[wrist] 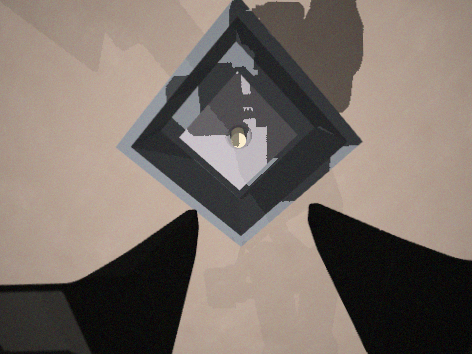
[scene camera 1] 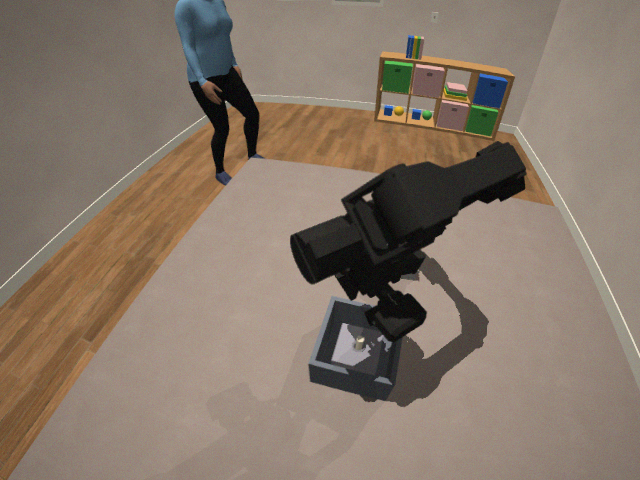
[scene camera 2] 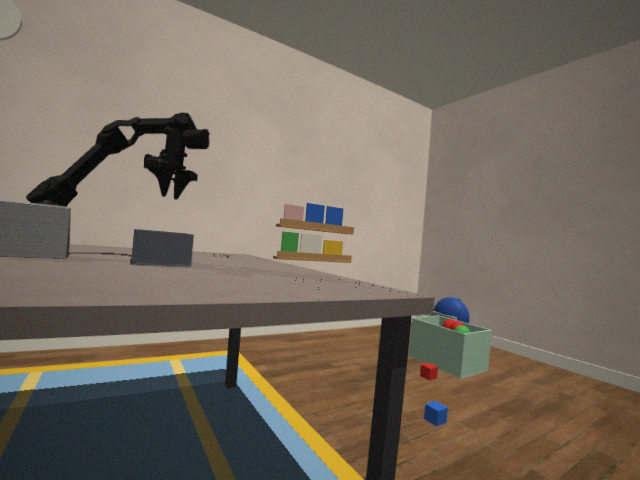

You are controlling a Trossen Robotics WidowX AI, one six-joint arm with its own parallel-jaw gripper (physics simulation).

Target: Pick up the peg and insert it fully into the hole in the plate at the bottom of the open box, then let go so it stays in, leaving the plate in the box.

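Frame: origin at the arm's base, x left, y back, z up, level; metres.
Where they show: gripper, between the fingertips: (wrist: 253,215) (scene camera 1: 362,311) (scene camera 2: 169,198); arm's base, origin of its link: (scene camera 2: 42,221).
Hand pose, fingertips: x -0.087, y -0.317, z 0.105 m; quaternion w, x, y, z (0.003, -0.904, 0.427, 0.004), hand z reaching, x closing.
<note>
Each offset is from my fingertips to the top centre of the thing. Level surfaces: height alone.
A cream peg @(dx +0.007, dy +0.011, dz -0.116 m) (scene camera 1: 359,343) (wrist: 238,138) stands upright in the hole of the light plate @(dx +0.007, dy +0.010, dz -0.143 m) (scene camera 1: 345,353) (wrist: 220,152), its top showing above the plate. How deep it sits is hard to tell. The plate lies on the floor of the dark grey open box @(dx +0.007, dy +0.010, dz -0.106 m) (scene camera 1: 338,375) (scene camera 2: 162,248) (wrist: 177,185), and part of it is in shadow. My gripper (scene camera 2: 170,196) (wrist: 253,215) is open and empty, its fingers pointing down high above the box. In scene camera 1 the arm partly covers the box's back corner, and the fingertips are hard to make out. In scene camera 2 the box wall hides the peg and plate.
The box stands on the table @(dz -0.204 m) (scene camera 1: 217,330) (scene camera 2: 258,289). A grey block (scene camera 2: 36,232) under the arm's base stands left of the box in scene camera 2. A person (scene camera 1: 209,46) stands beyond the table. A cube shelf (scene camera 1: 444,63) is against the far wall.
</note>
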